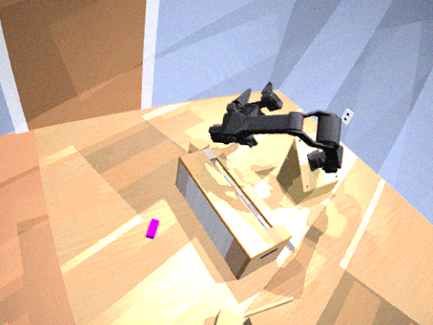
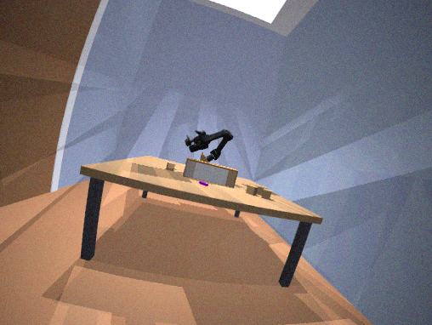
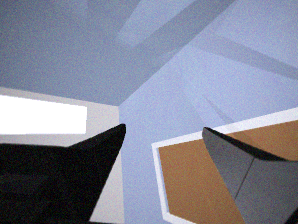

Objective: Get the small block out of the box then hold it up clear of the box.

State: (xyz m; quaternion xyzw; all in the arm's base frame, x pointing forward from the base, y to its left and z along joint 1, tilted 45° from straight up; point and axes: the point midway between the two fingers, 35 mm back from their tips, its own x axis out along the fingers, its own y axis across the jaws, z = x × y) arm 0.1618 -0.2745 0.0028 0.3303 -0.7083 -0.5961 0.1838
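Now: gripper tip 27 cm above the box, 21 cm to the right of it and 17 cm short of it. Round my gripper tip: cube: 30 cm below, 12 cm ahead, 9 cm to the right.
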